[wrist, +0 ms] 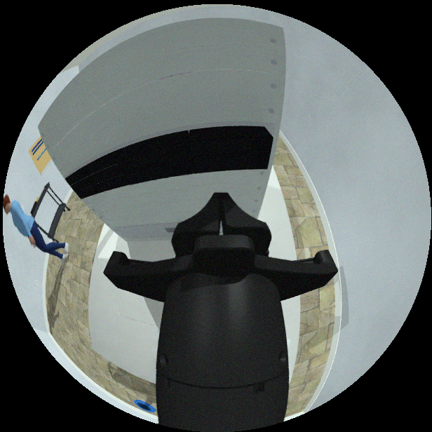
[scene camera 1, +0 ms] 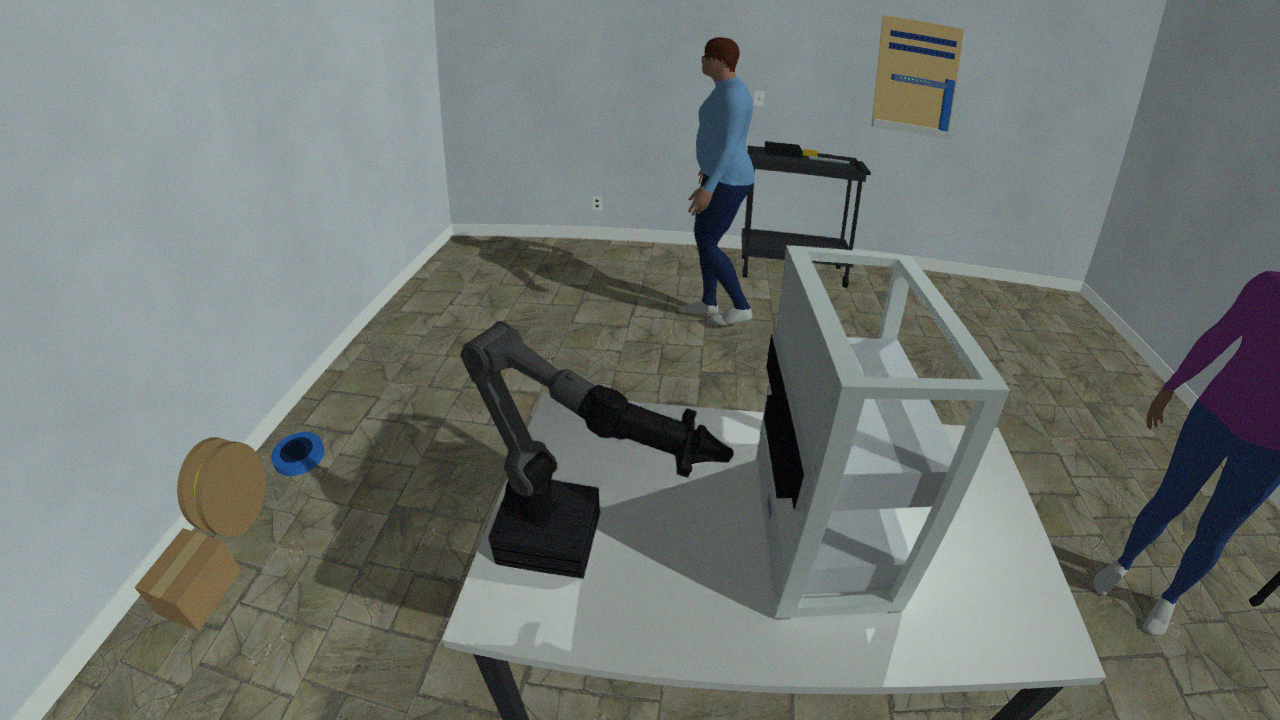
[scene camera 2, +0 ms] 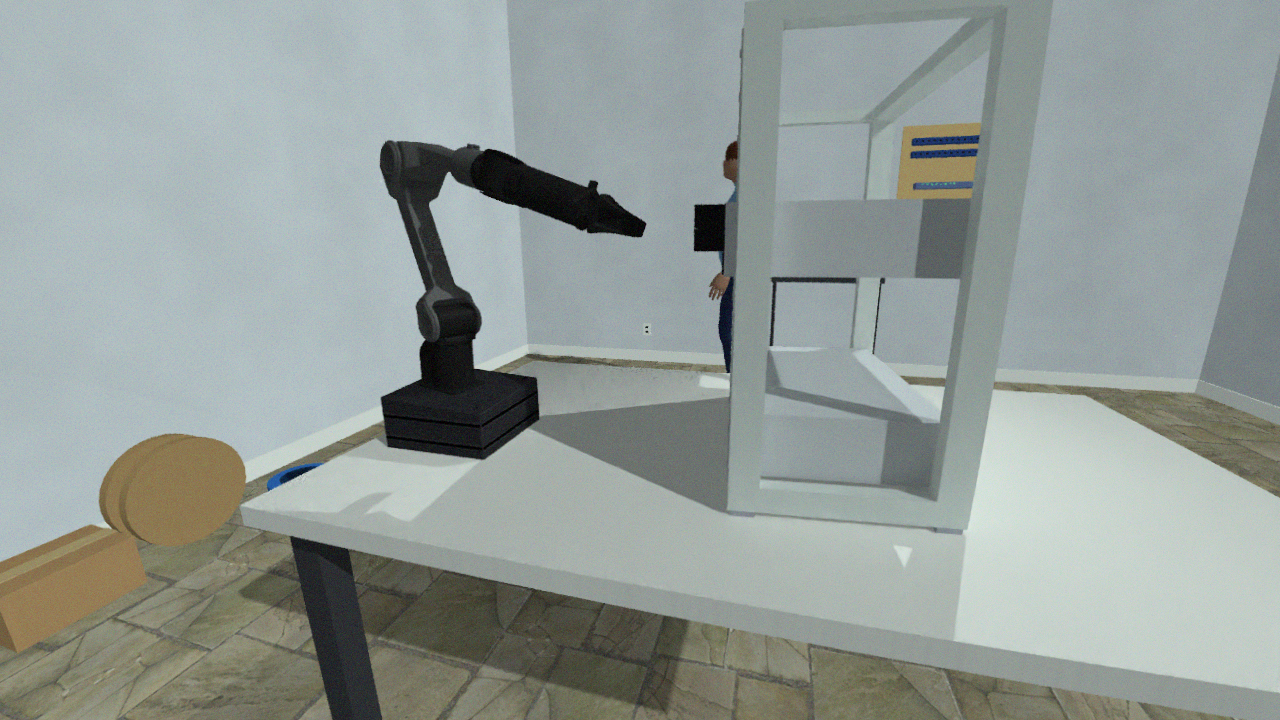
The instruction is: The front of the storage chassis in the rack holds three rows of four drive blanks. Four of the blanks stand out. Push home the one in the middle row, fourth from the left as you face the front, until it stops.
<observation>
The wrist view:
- my gripper: 220,201
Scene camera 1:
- my gripper: 730,456
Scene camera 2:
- my gripper: 643,230
</observation>
